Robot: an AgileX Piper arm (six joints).
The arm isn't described. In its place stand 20 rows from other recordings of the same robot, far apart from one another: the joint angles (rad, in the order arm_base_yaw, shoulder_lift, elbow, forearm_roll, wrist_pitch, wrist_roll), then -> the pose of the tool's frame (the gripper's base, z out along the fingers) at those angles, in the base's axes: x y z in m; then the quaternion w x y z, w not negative.
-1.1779, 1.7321, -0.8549, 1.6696, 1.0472, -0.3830 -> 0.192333 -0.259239 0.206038 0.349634 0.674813 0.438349 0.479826
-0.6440, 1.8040, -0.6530, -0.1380, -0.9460, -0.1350 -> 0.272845 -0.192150 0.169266 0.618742 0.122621 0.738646 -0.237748
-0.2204, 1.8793, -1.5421, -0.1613, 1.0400, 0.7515 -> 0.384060 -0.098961 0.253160 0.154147 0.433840 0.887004 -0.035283
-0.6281, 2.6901, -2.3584, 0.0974, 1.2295, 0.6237 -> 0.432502 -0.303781 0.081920 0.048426 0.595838 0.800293 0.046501
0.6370, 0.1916, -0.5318, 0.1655, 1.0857, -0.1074 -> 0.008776 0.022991 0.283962 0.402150 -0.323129 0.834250 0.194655
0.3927, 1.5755, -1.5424, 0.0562, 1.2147, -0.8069 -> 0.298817 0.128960 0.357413 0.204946 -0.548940 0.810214 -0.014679
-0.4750, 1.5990, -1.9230, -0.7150, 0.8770, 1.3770 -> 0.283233 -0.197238 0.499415 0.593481 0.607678 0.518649 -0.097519
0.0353, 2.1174, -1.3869, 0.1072, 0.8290, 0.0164 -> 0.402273 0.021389 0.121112 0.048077 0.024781 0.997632 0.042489
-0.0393, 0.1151, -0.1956, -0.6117, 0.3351, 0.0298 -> 0.055568 -0.019384 0.247512 0.614321 -0.128006 0.733161 -0.262105
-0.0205, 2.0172, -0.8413, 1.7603, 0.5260, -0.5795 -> 0.337451 0.037962 0.083340 0.096663 0.473076 0.798374 0.359798
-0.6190, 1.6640, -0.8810, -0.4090, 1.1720, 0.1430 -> 0.183521 -0.171688 0.175019 0.181672 -0.261994 -0.938242 0.134372
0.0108, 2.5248, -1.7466, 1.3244, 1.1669, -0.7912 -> 0.473592 0.086270 0.073463 0.095354 -0.010023 0.843534 0.528448
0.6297, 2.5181, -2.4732, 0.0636, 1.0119, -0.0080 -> 0.443948 0.329553 0.214218 0.272358 -0.291555 0.909103 0.119786
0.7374, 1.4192, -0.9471, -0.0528, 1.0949, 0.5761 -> 0.183852 0.161231 0.243704 0.050657 -0.091429 0.994484 0.008761
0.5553, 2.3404, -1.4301, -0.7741, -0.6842, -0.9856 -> 0.394299 0.291950 0.106287 0.591212 -0.757314 0.238605 -0.141464
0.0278, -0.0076, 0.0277, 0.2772, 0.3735, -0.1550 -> 0.052428 0.010548 0.172034 0.591487 0.000747 0.802411 0.079245
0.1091, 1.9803, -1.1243, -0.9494, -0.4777, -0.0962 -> 0.412201 0.079369 0.169458 0.531521 -0.521813 0.663510 -0.070363
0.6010, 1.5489, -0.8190, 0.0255, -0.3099, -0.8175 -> 0.274490 0.187334 0.243753 0.577197 -0.521169 0.625912 -0.058825
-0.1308, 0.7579, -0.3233, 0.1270, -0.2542, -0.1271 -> 0.153535 -0.023121 0.271830 0.670266 0.057516 0.737682 -0.057104
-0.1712, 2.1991, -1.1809, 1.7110, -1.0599, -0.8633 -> 0.363260 -0.142572 0.098425 0.350373 0.547701 0.657677 -0.380426
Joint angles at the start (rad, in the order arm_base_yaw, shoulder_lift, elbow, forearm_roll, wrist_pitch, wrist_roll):
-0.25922 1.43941 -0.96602 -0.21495 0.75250 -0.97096
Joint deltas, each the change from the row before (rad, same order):
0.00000 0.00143 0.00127 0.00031 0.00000 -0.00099
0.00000 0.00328 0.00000 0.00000 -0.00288 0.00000
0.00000 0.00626 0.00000 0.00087 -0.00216 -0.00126
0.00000 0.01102 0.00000 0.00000 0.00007 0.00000
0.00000 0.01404 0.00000 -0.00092 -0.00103 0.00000
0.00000 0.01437 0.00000 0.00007 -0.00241 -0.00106
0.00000 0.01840 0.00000 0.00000 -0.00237 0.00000
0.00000 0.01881 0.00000 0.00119 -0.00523 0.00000
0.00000 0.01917 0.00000 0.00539 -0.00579 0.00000
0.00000 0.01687 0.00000 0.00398 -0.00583 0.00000
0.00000 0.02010 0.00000 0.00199 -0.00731 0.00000
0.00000 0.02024 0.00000 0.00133 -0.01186 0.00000
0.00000 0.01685 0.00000 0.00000 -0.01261 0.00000
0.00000 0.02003 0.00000 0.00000 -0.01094 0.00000
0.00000 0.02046 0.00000 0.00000 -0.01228 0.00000
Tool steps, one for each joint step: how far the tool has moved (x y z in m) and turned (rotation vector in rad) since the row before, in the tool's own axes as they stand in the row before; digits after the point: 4 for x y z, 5 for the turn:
0.0000 0.0004 0.0007 -0.00253 0.00097 -0.00116
-0.0003 -0.0001 0.0010 -0.00056 -0.00024 -0.00048
-0.0004 0.0000 0.0019 -0.00415 0.00093 -0.00153
-0.0004 0.0003 0.0034 -0.00993 0.00468 -0.00159
-0.0005 0.0002 0.0043 -0.01137 0.00585 -0.00270
-0.0007 0.0002 0.0044 -0.01091 0.00464 -0.00308
-0.0008 0.0003 0.0056 -0.01453 0.00638 -0.00265
-0.0010 0.0002 0.0058 -0.01299 0.00428 -0.00181
-0.0012 0.0003 0.0059 -0.01442 0.00183 0.00132
-0.0011 0.0002 0.0052 -0.01177 0.00168 0.00068
-0.0011 0.0001 0.0062 -0.01269 0.00335 -0.00118
-0.0013 -0.0002 0.0063 -0.00880 0.00122 -0.00164
-0.0011 -0.0004 0.0052 -0.00467 0.00006 -0.00216
-0.0011 0.0000 0.0062 -0.00892 0.00233 -0.00253
-0.0011 -0.0001 0.0064 -0.00822 0.00173 -0.00255

